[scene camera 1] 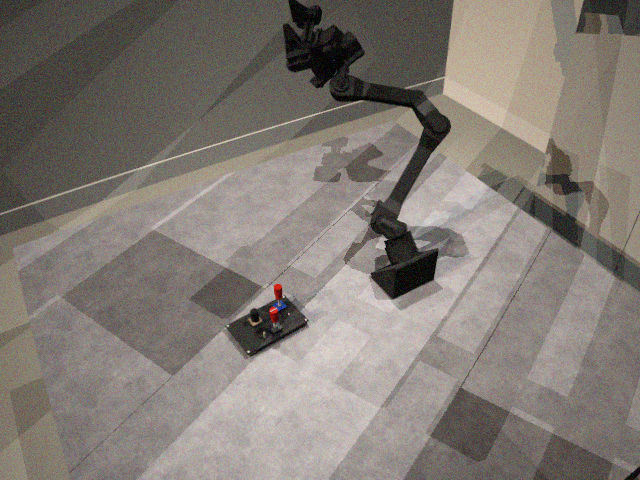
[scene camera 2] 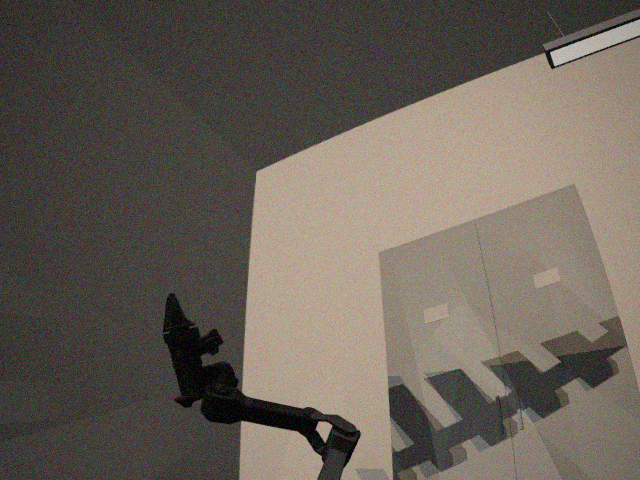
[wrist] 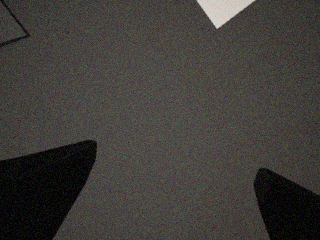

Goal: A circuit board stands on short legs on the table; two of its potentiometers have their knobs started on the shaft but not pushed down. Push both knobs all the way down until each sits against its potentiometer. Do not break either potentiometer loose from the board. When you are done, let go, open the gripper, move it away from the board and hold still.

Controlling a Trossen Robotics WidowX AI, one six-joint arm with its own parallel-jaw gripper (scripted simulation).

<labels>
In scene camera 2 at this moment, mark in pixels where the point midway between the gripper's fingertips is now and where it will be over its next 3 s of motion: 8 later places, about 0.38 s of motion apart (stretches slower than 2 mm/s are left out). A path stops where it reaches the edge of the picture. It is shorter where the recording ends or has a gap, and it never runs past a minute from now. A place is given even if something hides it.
My gripper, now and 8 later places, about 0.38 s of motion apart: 170,295; 154,295; 114,295; 78,297; 52,302; 44,315; 55,346; 82,392; 123,444
</labels>
